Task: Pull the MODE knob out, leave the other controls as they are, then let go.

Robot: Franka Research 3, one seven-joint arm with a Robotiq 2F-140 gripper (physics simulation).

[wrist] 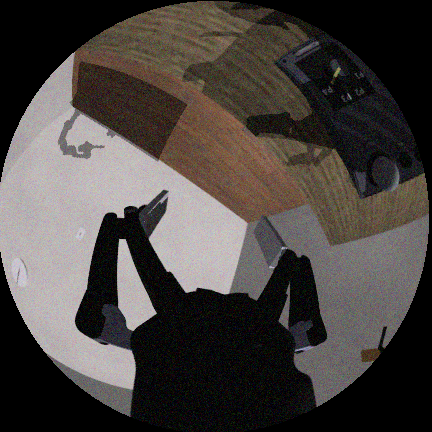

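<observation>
A dark control panel (360,135) lies on the wooden table at the upper right. One knob (337,69) with a yellow pointer line stands near its far end, with labels P1 to P4 around it. A larger round knob (384,172) with a pale rim stands near the panel's lower end, and a small dark round part (405,160) is beside it. No MODE label can be read, so I cannot tell which knob is MODE. My gripper (214,212) is open and empty, well apart from the panel, which is up and to the right of the fingers.
The wooden table (155,35) spans the top, with its reddish-brown side (220,157) facing me and arm shadows across it. A white disc (19,272) and a small pale plate (80,233) are at the left. A small orange-brown block (370,355) is at the lower right.
</observation>
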